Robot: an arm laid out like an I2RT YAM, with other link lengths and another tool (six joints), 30 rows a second.
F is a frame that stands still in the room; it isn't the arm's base.
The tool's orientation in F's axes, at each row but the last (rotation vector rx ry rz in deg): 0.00, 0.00, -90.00; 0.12, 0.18, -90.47; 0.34, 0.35, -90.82; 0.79, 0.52, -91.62; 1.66, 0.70, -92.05; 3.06, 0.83, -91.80; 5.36, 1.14, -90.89; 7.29, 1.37, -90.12
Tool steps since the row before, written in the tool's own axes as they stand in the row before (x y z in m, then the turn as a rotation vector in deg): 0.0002, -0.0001, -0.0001, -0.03, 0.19, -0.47; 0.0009, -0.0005, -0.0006, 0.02, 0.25, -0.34; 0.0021, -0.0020, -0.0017, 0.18, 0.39, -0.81; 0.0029, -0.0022, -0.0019, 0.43, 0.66, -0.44; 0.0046, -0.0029, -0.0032, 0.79, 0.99, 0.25; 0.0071, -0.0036, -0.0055, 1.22, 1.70, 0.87; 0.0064, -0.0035, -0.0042, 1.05, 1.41, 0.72; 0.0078, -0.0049, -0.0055, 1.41, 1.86, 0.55
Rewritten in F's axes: -0.0001, -0.0002, -0.0001, 0.19, 0.03, -0.47; -0.0005, -0.0009, -0.0006, 0.25, -0.02, -0.34; -0.0020, -0.0021, -0.0017, 0.39, -0.18, -0.81; -0.0023, -0.0028, -0.0019, 0.65, -0.44, -0.44; -0.0030, -0.0044, -0.0033, 0.96, -0.83, 0.24; -0.0037, -0.0067, -0.0059, 1.64, -1.31, 0.86; -0.0034, -0.0060, -0.0048, 1.36, -1.12, 0.71; -0.0045, -0.0072, -0.0065, 1.82, -1.47, 0.53
